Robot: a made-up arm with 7 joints.
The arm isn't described. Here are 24 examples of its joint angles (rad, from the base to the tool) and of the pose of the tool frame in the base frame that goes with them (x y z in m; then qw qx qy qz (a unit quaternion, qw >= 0)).
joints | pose
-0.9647 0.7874 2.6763 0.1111 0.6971 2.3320 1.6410 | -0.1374 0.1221 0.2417 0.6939 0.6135 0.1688 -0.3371
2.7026 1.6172 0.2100 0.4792 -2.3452 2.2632 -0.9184 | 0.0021 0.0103 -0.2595 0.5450 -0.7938 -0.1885 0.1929
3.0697 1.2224 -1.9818 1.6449 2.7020 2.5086 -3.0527 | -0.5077 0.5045 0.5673 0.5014 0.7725 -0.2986 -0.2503
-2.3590 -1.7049 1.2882 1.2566 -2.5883 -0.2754 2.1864 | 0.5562 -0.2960 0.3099 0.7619 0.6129 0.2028 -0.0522
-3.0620 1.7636 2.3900 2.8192 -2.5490 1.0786 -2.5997 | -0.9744 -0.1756 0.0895 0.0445 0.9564 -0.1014 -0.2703
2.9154 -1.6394 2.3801 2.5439 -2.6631 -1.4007 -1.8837 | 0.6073 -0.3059 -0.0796 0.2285 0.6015 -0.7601 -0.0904
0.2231 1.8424 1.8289 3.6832 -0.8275 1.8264 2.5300 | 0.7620 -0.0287 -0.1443 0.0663 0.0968 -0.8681 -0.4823
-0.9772 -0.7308 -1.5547 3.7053 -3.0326 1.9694 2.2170 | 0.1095 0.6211 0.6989 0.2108 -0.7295 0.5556 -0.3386
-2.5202 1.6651 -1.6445 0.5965 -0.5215 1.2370 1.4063 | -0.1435 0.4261 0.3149 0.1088 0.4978 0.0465 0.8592
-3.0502 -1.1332 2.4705 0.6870 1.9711 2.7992 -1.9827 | 0.3205 -0.1483 -0.0904 0.7332 -0.4788 0.0997 -0.4725
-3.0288 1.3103 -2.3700 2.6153 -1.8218 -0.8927 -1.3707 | -0.7856 0.1906 0.5016 0.6841 -0.6236 -0.3753 0.0472
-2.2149 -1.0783 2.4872 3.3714 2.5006 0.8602 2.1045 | 0.3348 0.6878 0.8119 0.3822 -0.4267 0.2516 0.7801
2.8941 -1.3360 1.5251 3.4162 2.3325 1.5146 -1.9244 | 0.9022 0.0583 0.3333 0.0840 -0.5027 -0.7929 -0.3338
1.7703 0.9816 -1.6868 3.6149 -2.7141 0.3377 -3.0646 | -0.4255 0.6919 0.6734 0.4264 0.2914 -0.4437 -0.7324
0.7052 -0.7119 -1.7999 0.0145 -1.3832 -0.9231 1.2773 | 0.2757 -0.0733 0.1970 0.5811 -0.5843 0.3855 -0.4150
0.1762 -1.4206 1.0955 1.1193 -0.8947 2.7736 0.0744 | -0.2071 0.3061 0.5452 0.6210 0.7054 -0.2755 0.2022
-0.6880 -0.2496 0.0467 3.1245 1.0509 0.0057 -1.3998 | -0.2992 0.1338 1.1362 0.4723 -0.1120 0.0249 0.8739
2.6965 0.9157 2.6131 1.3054 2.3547 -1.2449 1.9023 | -0.1168 -0.3109 0.6600 0.4340 0.8973 0.0735 0.0319
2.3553 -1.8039 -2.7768 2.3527 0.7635 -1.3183 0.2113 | 0.4970 -0.5232 -0.1802 0.2574 0.2493 -0.6988 0.6191
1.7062 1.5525 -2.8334 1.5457 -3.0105 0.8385 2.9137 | 0.1453 0.4807 0.9044 0.5938 -0.2429 0.3041 0.7042
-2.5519 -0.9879 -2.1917 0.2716 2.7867 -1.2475 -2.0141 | -0.0433 0.0798 0.0808 0.5181 0.6043 0.4575 -0.3964
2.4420 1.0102 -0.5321 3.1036 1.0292 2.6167 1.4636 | -0.5974 0.3908 0.5561 0.2955 0.7487 0.5886 -0.0757
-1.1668 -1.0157 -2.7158 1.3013 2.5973 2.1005 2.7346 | -0.5563 0.4751 0.0200 0.8846 -0.0701 -0.2851 -0.3625
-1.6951 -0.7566 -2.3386 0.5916 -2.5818 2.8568 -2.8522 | -0.2354 0.3979 0.0813 0.7596 -0.3435 0.0213 -0.5519
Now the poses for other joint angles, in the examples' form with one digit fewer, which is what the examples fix.
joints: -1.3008 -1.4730 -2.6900 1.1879 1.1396 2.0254 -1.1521
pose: -0.418 0.134 -0.189 0.151 -0.178 -0.234 0.944
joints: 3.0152 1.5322 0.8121 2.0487 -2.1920 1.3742 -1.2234
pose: -0.824 -0.216 -0.157 0.280 -0.821 0.270 0.417
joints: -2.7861 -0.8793 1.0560 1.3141 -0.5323 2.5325 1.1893
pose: 0.110 -0.363 0.600 0.399 -0.254 -0.773 -0.422
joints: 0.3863 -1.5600 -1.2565 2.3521 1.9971 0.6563 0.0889
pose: -0.653 -0.715 0.372 0.659 0.410 -0.068 -0.627
